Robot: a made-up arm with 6 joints. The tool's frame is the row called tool. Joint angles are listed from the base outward. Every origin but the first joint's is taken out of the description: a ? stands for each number. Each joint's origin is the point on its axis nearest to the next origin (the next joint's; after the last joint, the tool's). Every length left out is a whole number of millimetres.
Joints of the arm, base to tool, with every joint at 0 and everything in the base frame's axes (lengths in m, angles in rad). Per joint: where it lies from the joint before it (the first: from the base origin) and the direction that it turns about. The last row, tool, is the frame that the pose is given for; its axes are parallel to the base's.
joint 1: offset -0.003 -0.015 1.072 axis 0 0 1
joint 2: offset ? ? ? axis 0 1 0
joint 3: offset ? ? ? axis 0 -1 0
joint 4: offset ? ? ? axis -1 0 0
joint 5: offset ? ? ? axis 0 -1 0
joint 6: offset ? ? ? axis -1 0 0
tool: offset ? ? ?
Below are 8 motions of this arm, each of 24 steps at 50 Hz.
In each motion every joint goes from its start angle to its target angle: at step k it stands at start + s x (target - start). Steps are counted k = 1, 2, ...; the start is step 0. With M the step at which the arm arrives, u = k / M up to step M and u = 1 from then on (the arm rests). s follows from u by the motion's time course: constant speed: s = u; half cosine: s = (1 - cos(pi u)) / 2; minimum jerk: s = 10 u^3 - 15 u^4 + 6 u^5.
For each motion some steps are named. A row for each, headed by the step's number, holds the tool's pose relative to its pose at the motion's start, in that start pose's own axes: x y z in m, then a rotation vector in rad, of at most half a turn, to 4 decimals.
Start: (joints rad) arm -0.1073 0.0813 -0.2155 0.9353 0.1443 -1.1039
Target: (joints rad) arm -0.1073 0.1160 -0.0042 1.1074 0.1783 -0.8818
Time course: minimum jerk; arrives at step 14
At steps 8, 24:
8: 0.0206 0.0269 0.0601 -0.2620 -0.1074 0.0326
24: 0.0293 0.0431 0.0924 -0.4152 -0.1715 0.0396

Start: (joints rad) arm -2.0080 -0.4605 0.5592 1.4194 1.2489 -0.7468
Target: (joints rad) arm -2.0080 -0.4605 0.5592 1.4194 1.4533 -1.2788
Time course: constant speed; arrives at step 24
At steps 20, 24:
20: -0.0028 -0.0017 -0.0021 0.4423 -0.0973 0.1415
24: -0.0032 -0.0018 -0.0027 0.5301 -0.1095 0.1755

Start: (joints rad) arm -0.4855 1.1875 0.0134 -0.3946 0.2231 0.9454
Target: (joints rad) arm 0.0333 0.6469 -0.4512 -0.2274 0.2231 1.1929
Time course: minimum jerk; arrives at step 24
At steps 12, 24:
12: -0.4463 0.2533 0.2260 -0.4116 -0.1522 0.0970
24: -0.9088 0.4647 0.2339 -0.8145 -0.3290 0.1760

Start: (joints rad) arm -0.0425 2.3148 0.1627 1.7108 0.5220 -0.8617
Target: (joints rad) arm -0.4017 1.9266 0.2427 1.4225 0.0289 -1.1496
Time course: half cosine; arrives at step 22
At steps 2, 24:
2: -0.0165 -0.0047 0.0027 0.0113 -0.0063 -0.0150
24: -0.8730 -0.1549 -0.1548 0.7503 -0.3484 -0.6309

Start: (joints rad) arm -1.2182 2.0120 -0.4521 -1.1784 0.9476 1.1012
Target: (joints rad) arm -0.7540 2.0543 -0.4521 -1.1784 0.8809 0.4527
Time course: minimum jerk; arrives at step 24
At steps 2, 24:
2: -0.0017 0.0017 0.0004 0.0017 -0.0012 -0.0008
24: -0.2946 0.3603 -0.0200 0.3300 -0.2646 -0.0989

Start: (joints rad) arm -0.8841 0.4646 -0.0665 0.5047 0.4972 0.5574
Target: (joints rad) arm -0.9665 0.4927 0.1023 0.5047 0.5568 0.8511
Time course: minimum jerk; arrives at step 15
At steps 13, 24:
13: 0.0088 -0.0849 -0.0580 -0.3213 -0.0259 -0.1936
24: 0.0088 -0.0866 -0.0592 -0.3278 -0.0258 -0.1975

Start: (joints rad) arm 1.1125 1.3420 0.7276 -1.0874 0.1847 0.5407
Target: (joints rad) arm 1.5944 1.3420 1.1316 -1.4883 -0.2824 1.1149
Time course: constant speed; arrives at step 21
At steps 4, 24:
4: -0.0136 0.1702 -0.0695 -0.0688 0.0488 0.1514
24: -0.2793 0.8431 -0.4304 -0.3585 0.1364 0.9272

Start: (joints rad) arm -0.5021 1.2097 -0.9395 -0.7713 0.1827 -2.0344
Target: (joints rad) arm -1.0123 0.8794 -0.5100 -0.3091 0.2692 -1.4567
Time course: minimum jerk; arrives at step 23
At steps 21, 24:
21: -0.1442 0.5279 0.4611 -0.3706 0.5499 0.5732
24: -0.1452 0.5302 0.4650 -0.3722 0.5504 0.5787

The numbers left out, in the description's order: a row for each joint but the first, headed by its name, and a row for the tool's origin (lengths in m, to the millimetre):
joint 2: 0.012 -0.023 0
joint 3: -0.01 0 1.562
joint 4: 0.414 0 -0.001
joint 5: 0 -0.147 -0.002
joint 6: 0.03 0 0.018
tool: 0 -0.01 0.014

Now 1 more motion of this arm.
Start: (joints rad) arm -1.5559 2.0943 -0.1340 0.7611 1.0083 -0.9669
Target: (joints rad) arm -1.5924 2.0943 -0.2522 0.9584 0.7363 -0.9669
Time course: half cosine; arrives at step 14
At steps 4, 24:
4: -0.0031 -0.0055 -0.0064 -0.0021 0.0666 -0.0318
24: -0.0187 -0.0268 -0.0375 -0.0285 0.3508 -0.1591

